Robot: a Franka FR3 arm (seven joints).
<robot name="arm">
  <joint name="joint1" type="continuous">
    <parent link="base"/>
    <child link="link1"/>
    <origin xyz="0 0 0.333" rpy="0 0 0"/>
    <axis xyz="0 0 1"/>
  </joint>
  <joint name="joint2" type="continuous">
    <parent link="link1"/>
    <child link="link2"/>
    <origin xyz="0 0 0" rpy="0 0 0"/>
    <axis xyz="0 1 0"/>
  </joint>
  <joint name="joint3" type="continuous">
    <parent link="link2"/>
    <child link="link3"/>
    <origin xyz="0 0 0.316" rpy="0 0 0"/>
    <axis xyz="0 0 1"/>
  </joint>
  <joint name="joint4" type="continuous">
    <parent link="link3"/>
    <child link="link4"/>
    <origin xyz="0.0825 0 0" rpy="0 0 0"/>
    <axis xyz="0 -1 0"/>
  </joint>
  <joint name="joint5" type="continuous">
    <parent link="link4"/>
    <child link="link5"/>
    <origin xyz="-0.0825 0 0.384" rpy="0 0 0"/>
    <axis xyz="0 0 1"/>
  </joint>
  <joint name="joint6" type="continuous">
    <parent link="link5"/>
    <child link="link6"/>
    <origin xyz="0 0 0" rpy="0 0 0"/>
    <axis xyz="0 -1 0"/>
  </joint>
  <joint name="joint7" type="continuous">
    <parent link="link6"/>
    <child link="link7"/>
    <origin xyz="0.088 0 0" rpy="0 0 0"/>
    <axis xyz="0 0 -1"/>
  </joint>
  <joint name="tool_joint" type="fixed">
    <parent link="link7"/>
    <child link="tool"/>
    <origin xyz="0 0 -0.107" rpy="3.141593 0 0"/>
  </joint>
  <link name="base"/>
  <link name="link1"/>
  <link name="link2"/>
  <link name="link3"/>
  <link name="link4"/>
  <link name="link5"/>
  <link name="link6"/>
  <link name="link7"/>
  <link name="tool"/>
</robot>
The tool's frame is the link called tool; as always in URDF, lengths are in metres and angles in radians. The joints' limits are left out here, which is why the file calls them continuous.
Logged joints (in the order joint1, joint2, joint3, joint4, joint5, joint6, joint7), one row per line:
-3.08, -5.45, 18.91, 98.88, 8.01, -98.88, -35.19
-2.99, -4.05, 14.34, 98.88, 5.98, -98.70, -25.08
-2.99, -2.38, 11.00, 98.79, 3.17, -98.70, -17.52
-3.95, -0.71, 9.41, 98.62, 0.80, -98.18, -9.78
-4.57, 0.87, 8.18, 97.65, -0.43, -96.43, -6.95
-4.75, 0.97, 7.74, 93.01, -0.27, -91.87, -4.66
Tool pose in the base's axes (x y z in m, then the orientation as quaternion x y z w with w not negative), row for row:
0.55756, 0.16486, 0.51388, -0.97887, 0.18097, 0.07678, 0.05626
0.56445, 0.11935, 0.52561, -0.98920, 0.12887, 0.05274, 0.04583
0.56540, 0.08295, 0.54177, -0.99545, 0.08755, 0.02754, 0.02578
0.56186, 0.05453, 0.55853, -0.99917, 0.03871, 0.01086, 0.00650
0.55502, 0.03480, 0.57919, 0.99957, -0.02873, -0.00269, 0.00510
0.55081, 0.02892, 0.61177, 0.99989, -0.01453, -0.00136, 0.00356
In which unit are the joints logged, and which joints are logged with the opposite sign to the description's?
The joints are logged in degrees. Opposite sign: joint2, joint4, joint6, joint7.
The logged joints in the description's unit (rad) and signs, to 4 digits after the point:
-0.0538, 0.0951, 0.3300, -1.7258, 0.1398, 1.7258, 0.6142
-0.0522, 0.0707, 0.2503, -1.7258, 0.1044, 1.7226, 0.4377
-0.0522, 0.0415, 0.1920, -1.7242, 0.0553, 1.7226, 0.3058
-0.0689, 0.0124, 0.1642, -1.7212, 0.0140, 1.7136, 0.1707
-0.0798, -0.0152, 0.1428, -1.7043, -0.0075, 1.6830, 0.1213
-0.0829, -0.0169, 0.1351, -1.6233, -0.0047, 1.6034, 0.0813

